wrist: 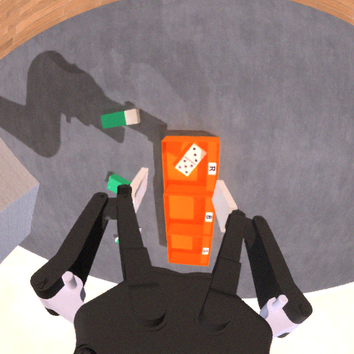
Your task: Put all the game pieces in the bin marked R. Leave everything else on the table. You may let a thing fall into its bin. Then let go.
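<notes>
A white domino with black pips [190, 159] shows inside the outline of the R compartment [192, 139], at the far end of the orange three-part bin. It sits at a slant there; whether it rests flat on the bottom is hard to tell. My gripper [180, 184] is open, with nothing between its fingers. Its pale fingertips stand apart on either side of the bin in the view, nearer the camera, with the middle compartment between them.
The compartments marked B [181, 206] and S [181, 242] adjoin R. A green-and-white block [120, 118] lies left of the bin. A green piece [117, 183] is partly hidden by the left finger. A small green-white thing [118, 240] shows lower left. A grey box [15, 200] stands at the left edge.
</notes>
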